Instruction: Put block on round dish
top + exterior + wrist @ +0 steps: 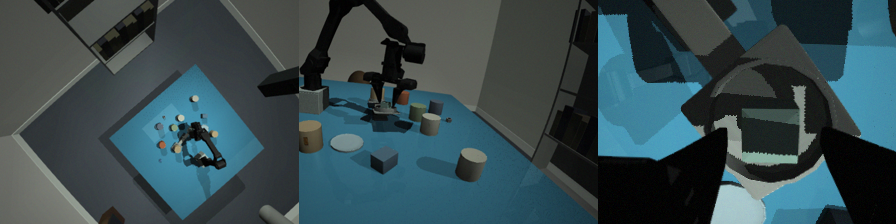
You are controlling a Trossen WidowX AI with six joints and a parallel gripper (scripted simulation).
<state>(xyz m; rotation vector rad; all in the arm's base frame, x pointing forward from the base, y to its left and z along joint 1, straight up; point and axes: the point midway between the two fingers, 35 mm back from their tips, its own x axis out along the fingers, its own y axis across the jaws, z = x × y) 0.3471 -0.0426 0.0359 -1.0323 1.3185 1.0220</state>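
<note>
The round dish is 80 mm behind my gripper tip, 150 mm to the right of it and 90 mm below it. Also, from my gripper tip: green cylinder 130 mm ahead, 160 mm to the left, 60 mm below; orange cylinder 20 mm ahead, 360 mm to the left, 60 mm below; nut 260 mm ahead, 190 mm to the left, 90 mm below.
</note>
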